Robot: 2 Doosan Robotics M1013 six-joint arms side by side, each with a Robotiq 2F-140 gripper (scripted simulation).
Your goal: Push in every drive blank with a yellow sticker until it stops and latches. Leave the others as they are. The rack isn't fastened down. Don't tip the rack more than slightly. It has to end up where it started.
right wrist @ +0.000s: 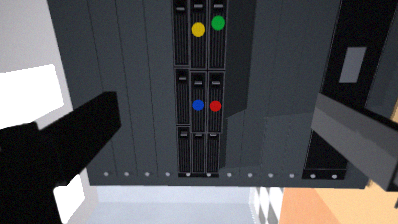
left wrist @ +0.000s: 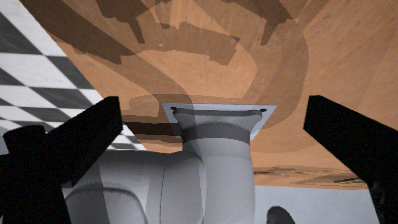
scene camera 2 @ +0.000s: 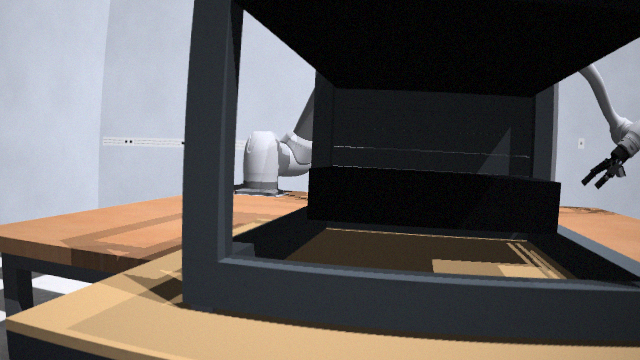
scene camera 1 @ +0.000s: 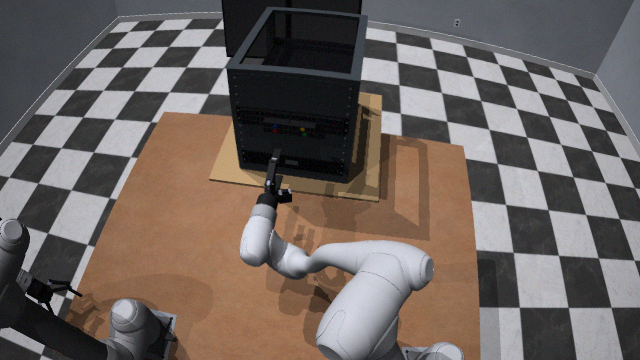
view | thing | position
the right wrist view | my right gripper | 215,110
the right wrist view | dark rack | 275,64
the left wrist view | my left gripper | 212,113
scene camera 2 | my left gripper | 589,185
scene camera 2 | dark rack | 475,75
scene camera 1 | my right gripper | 279,163
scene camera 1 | dark rack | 311,88
